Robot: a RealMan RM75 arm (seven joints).
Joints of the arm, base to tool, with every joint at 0 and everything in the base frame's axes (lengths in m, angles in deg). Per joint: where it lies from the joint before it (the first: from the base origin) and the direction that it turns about. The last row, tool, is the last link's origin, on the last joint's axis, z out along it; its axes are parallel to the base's.
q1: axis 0 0 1 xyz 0.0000 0.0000 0.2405
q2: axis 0 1 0 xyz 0.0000 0.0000 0.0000
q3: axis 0 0 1 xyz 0.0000 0.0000 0.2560
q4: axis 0 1 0 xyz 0.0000 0.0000 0.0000
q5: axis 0 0 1 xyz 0.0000 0.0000 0.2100
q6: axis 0 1 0 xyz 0.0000 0.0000 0.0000
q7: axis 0 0 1 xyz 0.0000 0.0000 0.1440
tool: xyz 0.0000 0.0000 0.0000
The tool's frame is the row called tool.
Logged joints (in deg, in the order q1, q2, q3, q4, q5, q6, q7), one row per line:
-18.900, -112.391, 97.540, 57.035, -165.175, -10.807, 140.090
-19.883, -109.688, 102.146, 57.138, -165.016, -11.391, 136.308
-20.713, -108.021, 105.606, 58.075, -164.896, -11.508, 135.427
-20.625, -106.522, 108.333, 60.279, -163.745, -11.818, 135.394
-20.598, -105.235, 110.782, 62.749, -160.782, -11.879, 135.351
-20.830, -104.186, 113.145, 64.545, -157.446, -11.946, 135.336
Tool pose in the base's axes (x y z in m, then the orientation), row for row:
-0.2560, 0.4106, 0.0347, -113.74, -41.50, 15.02
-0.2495, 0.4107, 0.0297, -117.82, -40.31, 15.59
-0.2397, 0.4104, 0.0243, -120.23, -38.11, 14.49
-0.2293, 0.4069, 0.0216, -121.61, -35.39, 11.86
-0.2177, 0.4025, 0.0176, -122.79, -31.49, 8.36
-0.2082, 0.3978, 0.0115, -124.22, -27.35, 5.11
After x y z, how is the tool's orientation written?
As angles about the fixed x, y, z axes (roll, pitch, yaw), in degrees.
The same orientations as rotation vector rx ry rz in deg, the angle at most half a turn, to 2 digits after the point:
-102.06, -39.99, -30.89
-106.08, -39.19, -31.12
-109.67, -36.63, -30.64
-113.01, -32.49, -30.05
-116.64, -26.76, -28.56
-120.12, -20.95, -26.54

